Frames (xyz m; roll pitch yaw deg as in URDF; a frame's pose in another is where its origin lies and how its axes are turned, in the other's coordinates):
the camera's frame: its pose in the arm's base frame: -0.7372 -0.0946 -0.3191 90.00 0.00 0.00
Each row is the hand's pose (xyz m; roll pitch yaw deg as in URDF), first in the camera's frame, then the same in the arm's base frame.
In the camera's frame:
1: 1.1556 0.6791 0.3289 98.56 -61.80 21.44
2: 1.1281 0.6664 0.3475 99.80 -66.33 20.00
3: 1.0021 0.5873 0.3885 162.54 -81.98 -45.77
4: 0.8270 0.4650 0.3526 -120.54 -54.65 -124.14
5: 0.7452 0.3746 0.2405 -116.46 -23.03 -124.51
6: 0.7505 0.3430 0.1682 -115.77 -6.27 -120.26
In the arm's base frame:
1: 0.4184 -0.4235 0.3600 -152.35 -9.95 -63.48
2: 0.3909 -0.4421 0.3473 -151.76 -7.89 -67.61
3: 0.2649 -0.4831 0.2682 -152.95 5.74 -84.39
4: 0.0898 -0.4472 0.1459 -160.28 28.61 -111.71
5: 0.0080 -0.3351 0.0555 -176.82 49.32 -143.12
6: 0.0133 -0.2628 0.0239 164.83 59.16 -167.70

